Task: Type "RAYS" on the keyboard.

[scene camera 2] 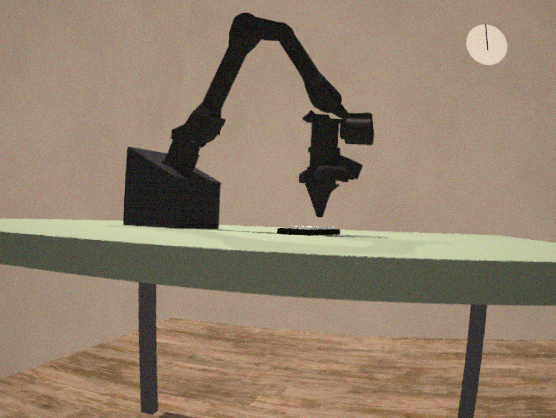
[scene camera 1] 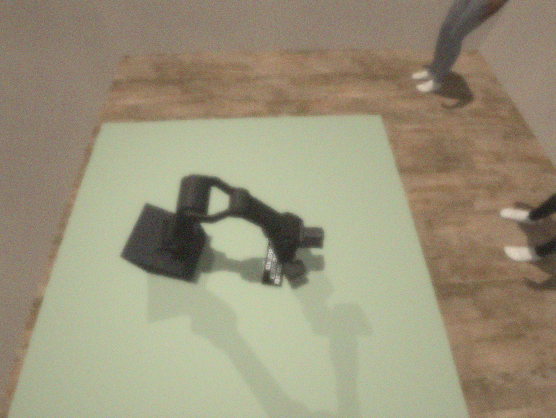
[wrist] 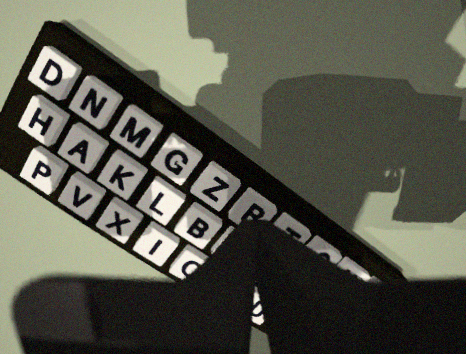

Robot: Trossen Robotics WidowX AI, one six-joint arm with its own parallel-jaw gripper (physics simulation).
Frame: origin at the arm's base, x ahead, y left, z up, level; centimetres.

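Seen in the pictures: gripper, between the fingertips: (scene camera 2: 319,217) (scene camera 1: 281,256) (wrist: 253,232); arm's base, origin of its link: (scene camera 2: 177,166) (scene camera 1: 167,241).
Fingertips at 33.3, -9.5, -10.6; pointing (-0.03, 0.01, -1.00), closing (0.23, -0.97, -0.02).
Offsets run from my fingertips to a thing's top centre, as dx, dy, dz.
The black keyboard @(-1.7, +1.4, -2.0) (scene camera 1: 272,272) (scene camera 2: 308,231) (wrist: 215,147) lies flat on the green table and runs diagonally in the wrist view. My gripper (scene camera 2: 320,215) (wrist: 253,232) is shut and empty, pointing down with its tips a small gap above the keyboard. In the wrist view the tips overlap the lower edge of the R key @(-0.3, -0.2, -2.0) (wrist: 255,206). The A key @(+0.6, +7.0, -2.0) (wrist: 82,148) shows fully at the left of the middle row. The S key @(-1.7, -3.6, -2.0) (wrist: 325,248) is mostly covered by the fingers. The Y key cannot be made out behind them.
The green table (scene camera 1: 240,145) (scene camera 2: 425,280) carries the arm's dark base block (scene camera 1: 160,245) (scene camera 2: 170,200). Legs of a person (scene camera 1: 450,45) show on the wooden floor beyond the table, and more white shoes (scene camera 1: 515,215) at the right. A round clock (scene camera 2: 486,45) hangs on the wall.
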